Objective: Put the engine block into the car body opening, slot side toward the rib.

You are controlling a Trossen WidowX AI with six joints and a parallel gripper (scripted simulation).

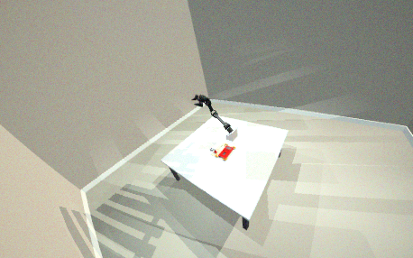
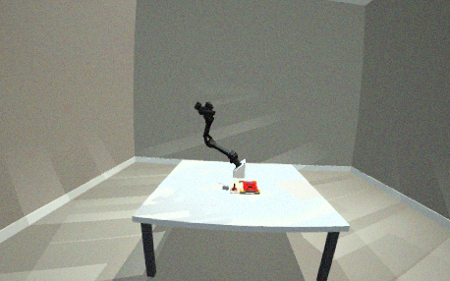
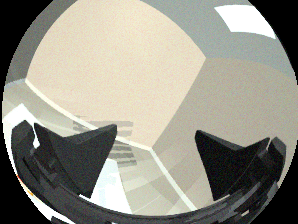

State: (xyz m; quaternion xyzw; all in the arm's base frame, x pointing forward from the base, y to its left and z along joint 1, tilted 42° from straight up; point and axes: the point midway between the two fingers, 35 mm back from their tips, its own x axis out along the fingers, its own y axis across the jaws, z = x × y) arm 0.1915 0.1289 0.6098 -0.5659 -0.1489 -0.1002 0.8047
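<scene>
Now: the grey engine block 80 mm ahead of my gripper tip, 260 mm to the left of it and 610 mm below it.
</scene>
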